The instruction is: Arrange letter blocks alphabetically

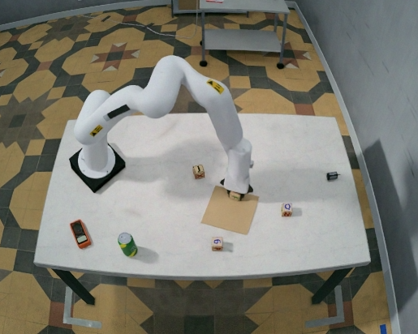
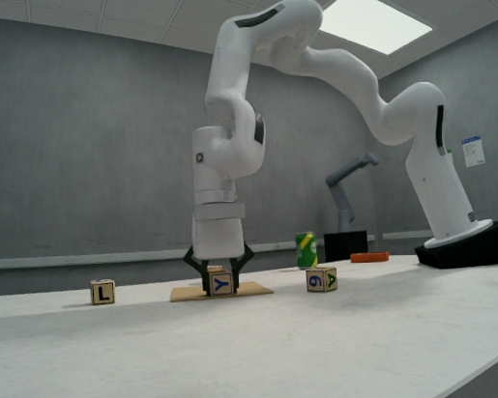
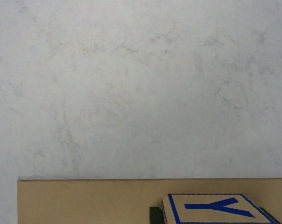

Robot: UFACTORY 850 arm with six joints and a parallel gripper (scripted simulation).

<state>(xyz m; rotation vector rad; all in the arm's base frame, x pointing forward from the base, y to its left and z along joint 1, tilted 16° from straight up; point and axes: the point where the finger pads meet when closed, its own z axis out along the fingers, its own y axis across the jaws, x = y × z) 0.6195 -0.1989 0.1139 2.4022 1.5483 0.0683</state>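
The J block lies 14 cm to the left of my hand and 14 cm behind it. Also, from my hand: tan mat 6 cm to the right, 3 cm behind, 2 cm below; small black object 50 cm ahead, 4 cm to the left, 1 cm below; Q block 21 cm ahead, 11 cm to the right.
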